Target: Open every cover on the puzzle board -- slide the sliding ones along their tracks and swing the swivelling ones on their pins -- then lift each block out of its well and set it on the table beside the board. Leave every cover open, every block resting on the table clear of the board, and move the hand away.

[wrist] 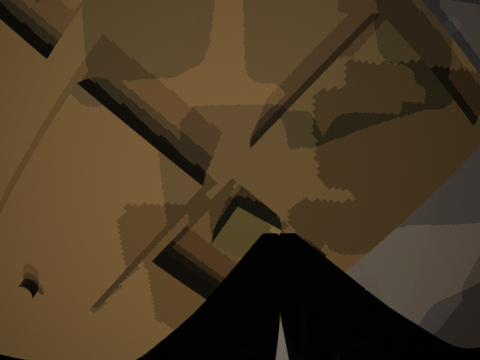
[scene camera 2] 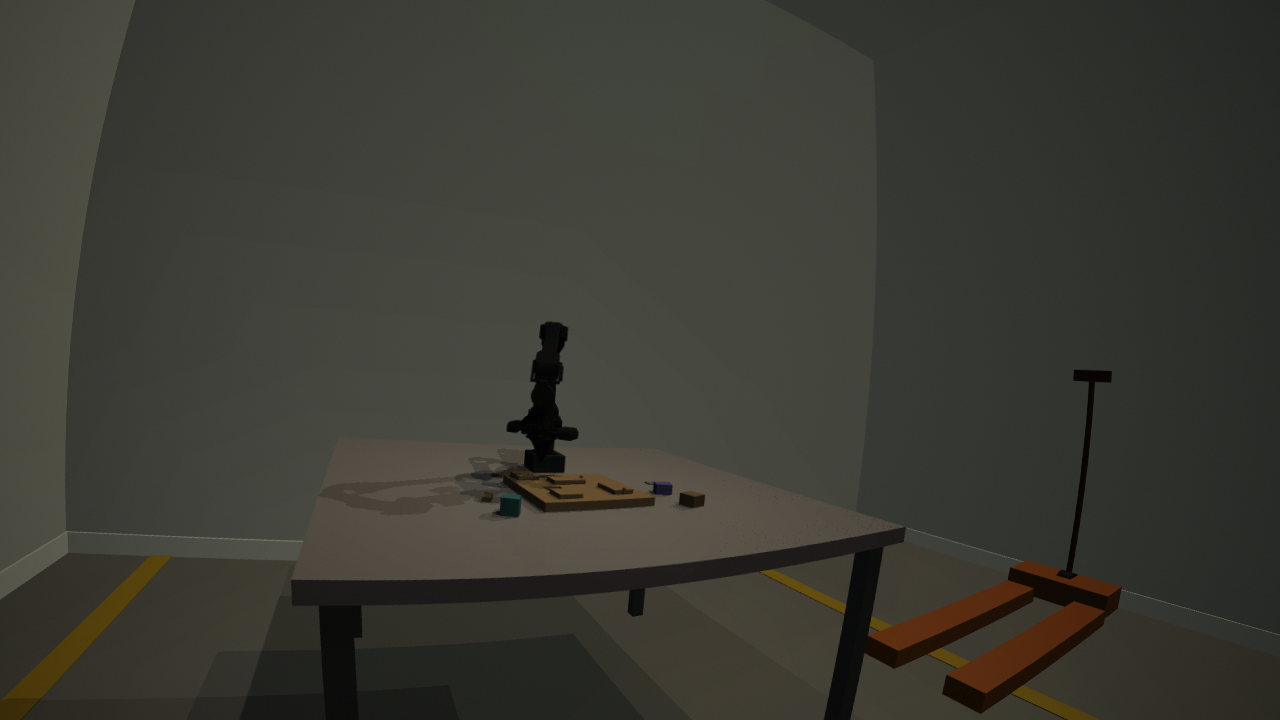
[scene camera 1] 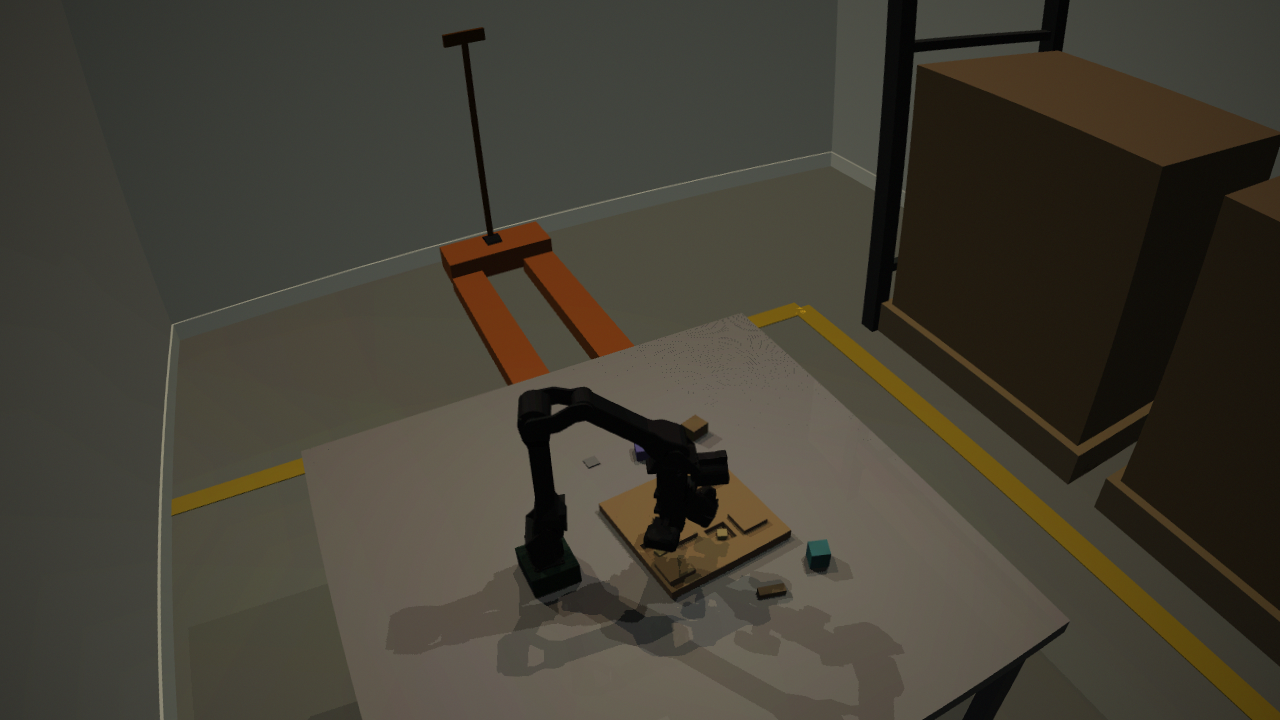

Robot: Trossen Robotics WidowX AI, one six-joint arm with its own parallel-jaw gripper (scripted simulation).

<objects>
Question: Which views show the gripper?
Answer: The wrist view, scene camera 2 and scene camera 1: all of them.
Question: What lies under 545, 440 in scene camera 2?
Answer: The gripper.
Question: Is the gripper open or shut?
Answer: Shut.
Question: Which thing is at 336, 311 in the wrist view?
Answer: The gripper.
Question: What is the gripper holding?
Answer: Nothing.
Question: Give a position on a yellowish block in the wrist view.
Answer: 244, 222
</objects>
